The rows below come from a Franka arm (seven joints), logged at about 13 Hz.
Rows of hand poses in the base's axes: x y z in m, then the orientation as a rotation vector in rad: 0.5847 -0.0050 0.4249 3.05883 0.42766 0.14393; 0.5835 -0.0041 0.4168 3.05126 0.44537 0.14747; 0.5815 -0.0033 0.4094 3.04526 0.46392 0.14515; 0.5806 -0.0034 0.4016 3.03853 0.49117 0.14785; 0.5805 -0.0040 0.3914 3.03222 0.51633 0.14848; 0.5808 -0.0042 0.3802 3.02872 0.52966 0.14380; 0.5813 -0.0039 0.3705 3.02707 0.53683 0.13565; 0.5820 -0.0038 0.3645 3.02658 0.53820 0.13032; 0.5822 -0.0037 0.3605 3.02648 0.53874 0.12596; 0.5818 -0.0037 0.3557 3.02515 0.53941 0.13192; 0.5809 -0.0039 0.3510 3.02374 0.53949 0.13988; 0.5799 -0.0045 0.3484 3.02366 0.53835 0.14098
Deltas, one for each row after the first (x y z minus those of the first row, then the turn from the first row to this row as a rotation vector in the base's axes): -0.0012 0.0009 -0.0081 -0.00503 -0.00287 0.01186; -0.0032 0.0017 -0.0155 -0.00911 -0.00171 0.02411; -0.0041 0.0016 -0.0233 -0.01203 -0.00352 0.04216; -0.0042 0.0010 -0.0335 -0.01485 -0.00400 0.05883; -0.0039 0.0008 -0.0447 -0.01710 -0.00107 0.06759; -0.0034 0.0011 -0.0544 -0.01881 0.00413 0.07220; -0.0027 0.0012 -0.0604 -0.01980 0.00750 0.07303; -0.0025 0.0013 -0.0644 -0.02039 0.01028 0.07331; -0.0029 0.0013 -0.0692 -0.02081 0.00630 0.07393; -0.0038 0.0011 -0.0739 -0.02112 0.00100 0.07422; -0.0048 0.0005 -0.0765 -0.02121 0.00024 0.07350
